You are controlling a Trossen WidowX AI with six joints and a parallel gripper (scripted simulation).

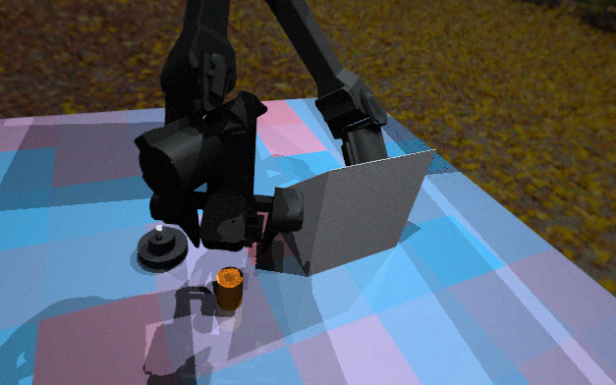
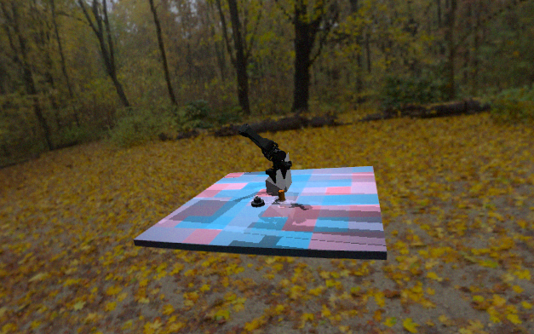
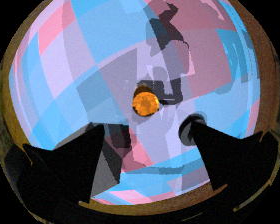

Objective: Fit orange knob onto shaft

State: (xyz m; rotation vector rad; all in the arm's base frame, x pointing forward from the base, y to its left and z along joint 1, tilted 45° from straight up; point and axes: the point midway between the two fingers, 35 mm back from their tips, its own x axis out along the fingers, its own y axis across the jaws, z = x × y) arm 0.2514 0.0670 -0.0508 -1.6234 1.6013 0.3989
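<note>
The orange knob is 80 mm below my gripper tip. Also, from my gripper tip: round pedestal: 100 mm ahead, 130 mm to the right, 90 mm below.
</note>
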